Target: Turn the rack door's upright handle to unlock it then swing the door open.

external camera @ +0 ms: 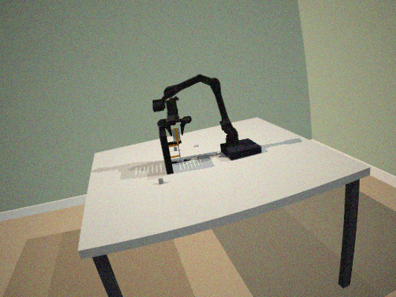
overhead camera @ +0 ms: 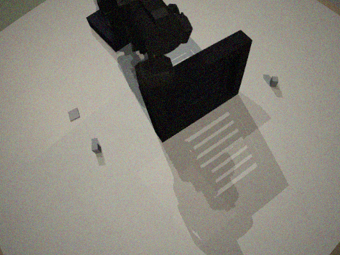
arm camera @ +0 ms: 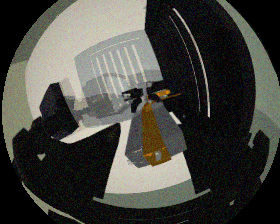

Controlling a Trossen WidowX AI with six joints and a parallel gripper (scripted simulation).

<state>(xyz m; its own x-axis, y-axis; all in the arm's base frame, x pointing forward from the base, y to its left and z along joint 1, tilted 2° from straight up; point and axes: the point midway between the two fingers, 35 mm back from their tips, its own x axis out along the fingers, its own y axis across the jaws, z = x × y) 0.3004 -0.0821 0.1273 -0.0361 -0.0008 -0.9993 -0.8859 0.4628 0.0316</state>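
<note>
The handle is 10 mm to the left of my gripper tip and 30 mm below it.
</note>
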